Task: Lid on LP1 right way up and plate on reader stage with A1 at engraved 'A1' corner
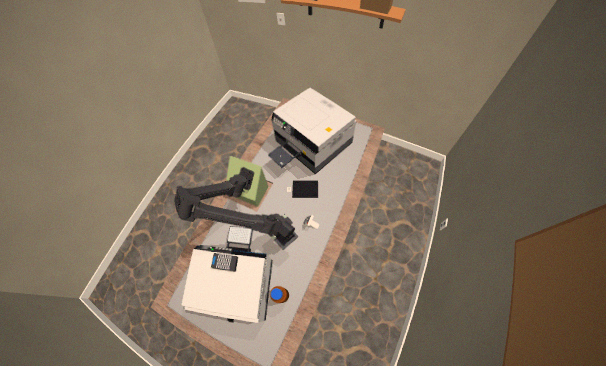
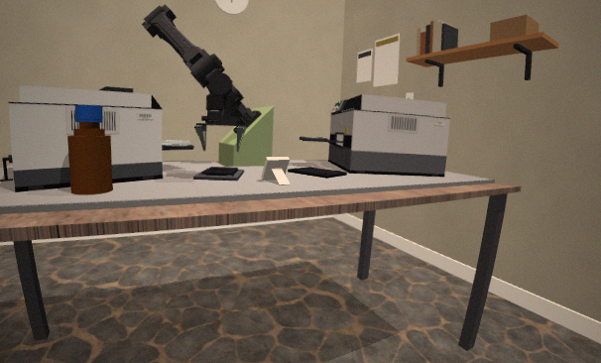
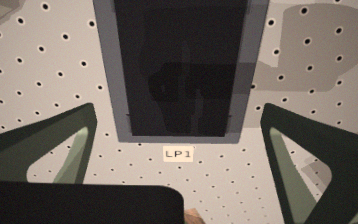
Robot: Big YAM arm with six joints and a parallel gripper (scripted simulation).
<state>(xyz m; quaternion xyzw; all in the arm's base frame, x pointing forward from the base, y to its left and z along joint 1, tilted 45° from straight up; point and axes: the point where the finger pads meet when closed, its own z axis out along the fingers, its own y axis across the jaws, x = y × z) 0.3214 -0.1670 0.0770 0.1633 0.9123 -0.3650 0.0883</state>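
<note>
My gripper is now 200 mm past the lidded white well plate and 130 mm to the left of it. Round my hand: black pad 10 mm behind, 330 mm to the left, 80 mm below; dark lid 70 mm below; grey pad 80 mm below.
</note>
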